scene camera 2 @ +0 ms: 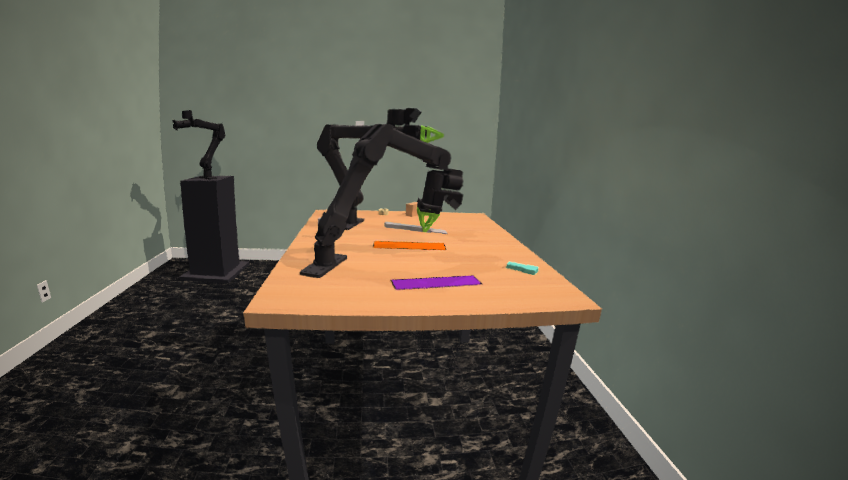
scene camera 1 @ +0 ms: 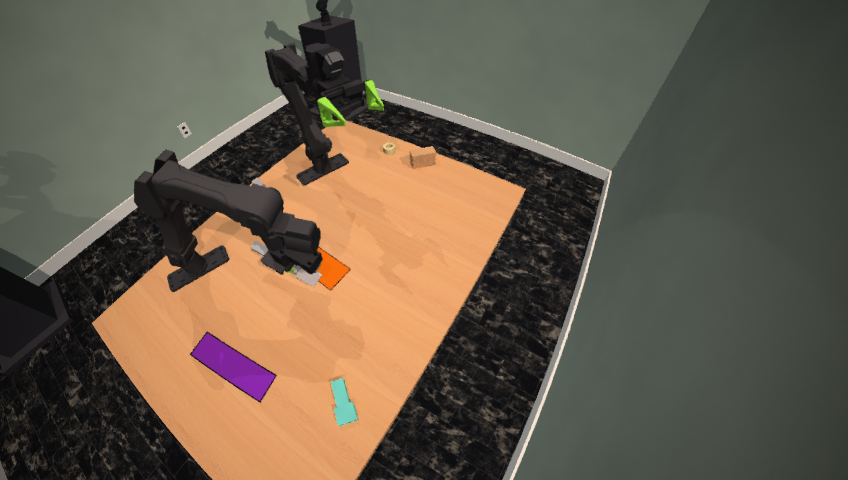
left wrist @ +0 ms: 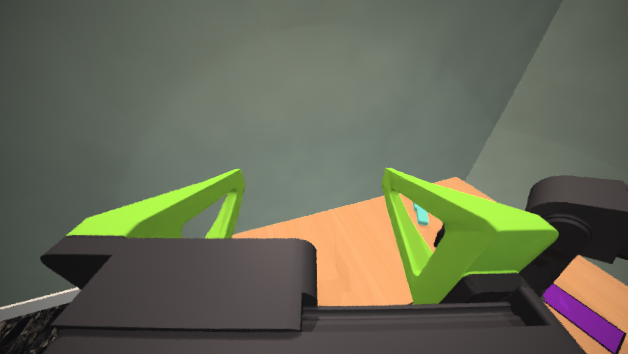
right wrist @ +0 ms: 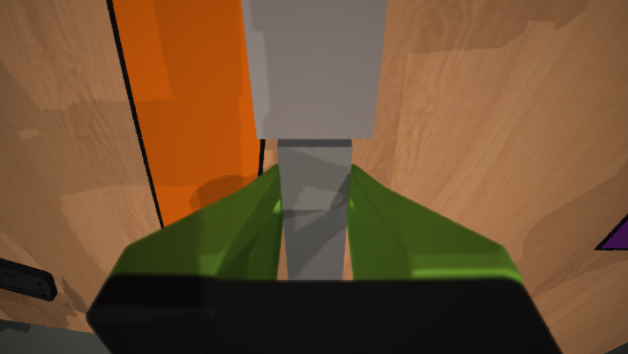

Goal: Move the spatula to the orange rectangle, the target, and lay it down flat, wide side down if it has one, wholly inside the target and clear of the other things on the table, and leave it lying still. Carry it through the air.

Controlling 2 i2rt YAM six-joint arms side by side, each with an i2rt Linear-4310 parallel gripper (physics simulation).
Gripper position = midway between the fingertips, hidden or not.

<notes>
In view: the left gripper (scene camera 1: 364, 115), the right gripper (right wrist: 315, 177), a grey spatula (right wrist: 314, 79), a teal paddle-shaped object (scene camera 1: 345, 412), a purple rectangle (scene camera 1: 245, 374) and an orange rectangle (scene camera 1: 332, 270).
The left gripper is seen too in the left wrist view (left wrist: 313, 176). The purple rectangle shows as well in scene camera 2 (scene camera 2: 452, 281). The orange rectangle also shows in the right wrist view (right wrist: 187, 79). The right wrist view misses the teal paddle-shaped object: it is out of frame.
</notes>
